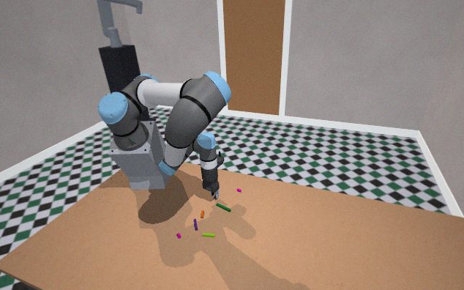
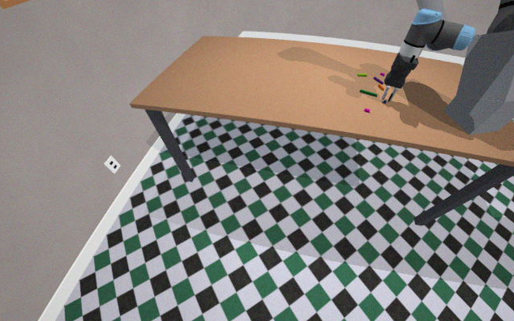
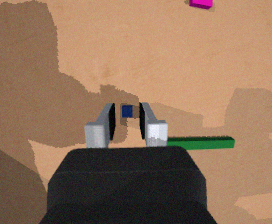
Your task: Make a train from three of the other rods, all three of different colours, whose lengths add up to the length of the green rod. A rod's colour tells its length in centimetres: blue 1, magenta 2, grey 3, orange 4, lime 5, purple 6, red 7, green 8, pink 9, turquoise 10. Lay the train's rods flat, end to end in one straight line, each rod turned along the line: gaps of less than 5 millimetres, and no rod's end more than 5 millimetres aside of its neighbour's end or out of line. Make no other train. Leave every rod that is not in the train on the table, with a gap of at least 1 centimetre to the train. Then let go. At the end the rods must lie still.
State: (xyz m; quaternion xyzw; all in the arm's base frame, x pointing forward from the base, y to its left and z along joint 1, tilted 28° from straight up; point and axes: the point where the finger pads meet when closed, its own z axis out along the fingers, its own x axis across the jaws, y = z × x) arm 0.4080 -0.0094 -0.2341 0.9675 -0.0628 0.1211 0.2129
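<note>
The blue rod is 3 cm below my hand. Round my hand: purple rod: 19 cm to the right, 3 cm below; green rod: 7 cm ahead, 5 cm to the right, 3 cm below; orange rod: 13 cm to the right, 3 cm below.
</note>
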